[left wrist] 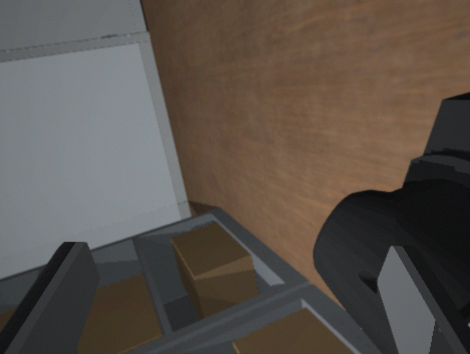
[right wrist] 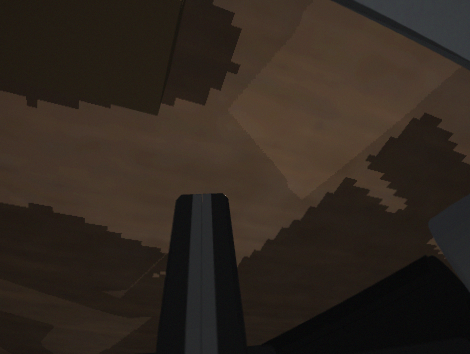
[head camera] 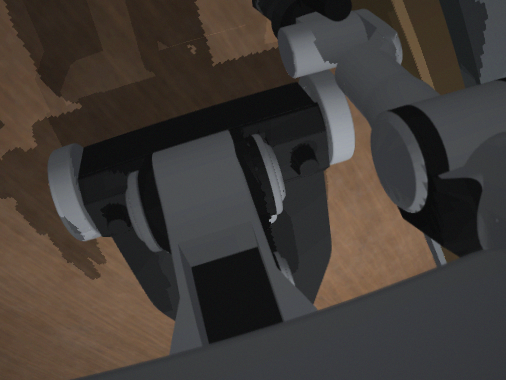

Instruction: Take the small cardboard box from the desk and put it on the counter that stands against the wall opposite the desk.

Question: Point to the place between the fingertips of the right gripper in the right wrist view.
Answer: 203, 212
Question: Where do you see a cardboard box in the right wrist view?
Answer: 125, 60
